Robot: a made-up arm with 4 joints.
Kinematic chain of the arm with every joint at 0, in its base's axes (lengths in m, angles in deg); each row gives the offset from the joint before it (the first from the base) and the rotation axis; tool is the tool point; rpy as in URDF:
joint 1: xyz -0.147 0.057 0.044 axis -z
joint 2: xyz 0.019 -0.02 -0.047 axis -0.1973 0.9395 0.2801
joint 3: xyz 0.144 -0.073 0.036 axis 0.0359 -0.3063 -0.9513
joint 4: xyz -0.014 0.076 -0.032 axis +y
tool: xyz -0.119 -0.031 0.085 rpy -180 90 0
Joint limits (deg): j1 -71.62..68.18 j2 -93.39..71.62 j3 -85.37..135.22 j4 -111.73..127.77
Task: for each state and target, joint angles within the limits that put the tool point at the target. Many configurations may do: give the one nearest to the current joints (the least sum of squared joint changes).
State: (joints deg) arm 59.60 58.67 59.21 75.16
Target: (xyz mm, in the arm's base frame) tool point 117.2 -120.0 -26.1
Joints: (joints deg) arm 13.98 28.85 50.32 121.38
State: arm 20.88 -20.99 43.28 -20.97
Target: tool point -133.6 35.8 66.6
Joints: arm 26.19 -16.54 18.16 -5.07
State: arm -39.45 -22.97 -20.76 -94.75
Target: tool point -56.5 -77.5 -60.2
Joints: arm -26.99 -18.12 -46.54 -72.92
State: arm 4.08 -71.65 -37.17 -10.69
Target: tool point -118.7 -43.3 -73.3
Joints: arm -16.89 -90.69 -28.91 -43.11
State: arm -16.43 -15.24 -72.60 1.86
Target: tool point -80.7 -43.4 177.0
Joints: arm -15.16 -27.13 -57.56 39.74
